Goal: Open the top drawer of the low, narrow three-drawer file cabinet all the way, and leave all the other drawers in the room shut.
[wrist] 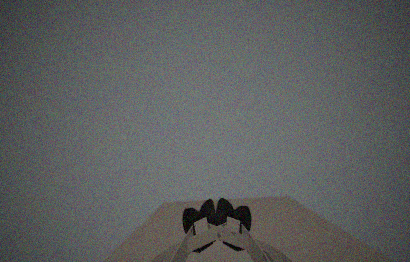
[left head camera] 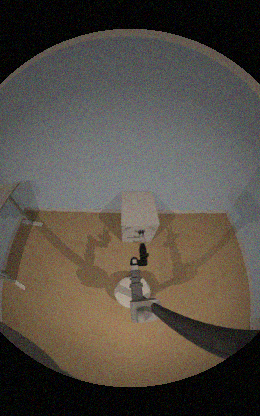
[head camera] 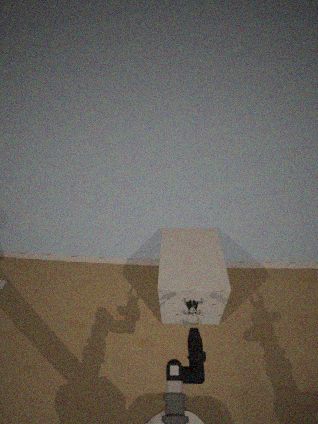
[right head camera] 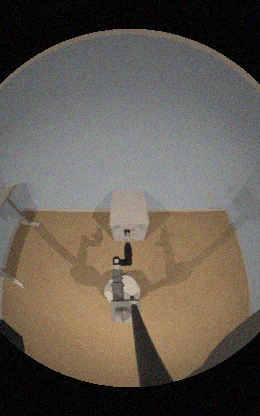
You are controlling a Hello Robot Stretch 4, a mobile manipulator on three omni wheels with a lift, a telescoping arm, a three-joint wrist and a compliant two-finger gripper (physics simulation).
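Places are measured from the robot's base along level axes (x ahead, y right, z down), in metres.
Pixels of known places: gripper, fingertip midpoint: (wrist: 217,214) (left head camera: 140,229) (head camera: 192,299) (right head camera: 126,228).
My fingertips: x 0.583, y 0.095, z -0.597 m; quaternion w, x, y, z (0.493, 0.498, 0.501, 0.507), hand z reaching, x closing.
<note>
Ahead of a thing's pixels: the offset from my fingertips to its top centre. "*": to the spot under its first point. Level surfaces: height alone.
The low, narrow cabinet {dz +0.104, dx +0.378, dy +0.037 m} (head camera: 192,260) (left head camera: 139,210) (right head camera: 128,207) (wrist: 300,227) is pale and stands against the wall, its front toward me. Its drawer fronts look flush. A handle {* dz +0.539, dx +0.113, dy +0.035 m} (head camera: 191,321) shows low on the front; the top handle is hard to make out behind the fingers. My gripper (head camera: 192,306) (left head camera: 141,233) (right head camera: 127,232) (wrist: 217,214) is shut, its dark fingertips together, with no held thing visible. It appears over the upper part of the front in the head view. The wrist view looks across the cabinet top; whether the fingers touch the cabinet cannot be told.
The blue-grey wall (head camera: 150,150) rises behind the cabinet. Part of a pale piece of furniture with white feet (left head camera: 32,223) (right head camera: 31,224) stands at the far left. My black wrist (head camera: 196,355) and grey arm (head camera: 174,400) extend toward the cabinet. Dark shadows lie on the brown floor {dz +0.624 m} (head camera: 150,360).
</note>
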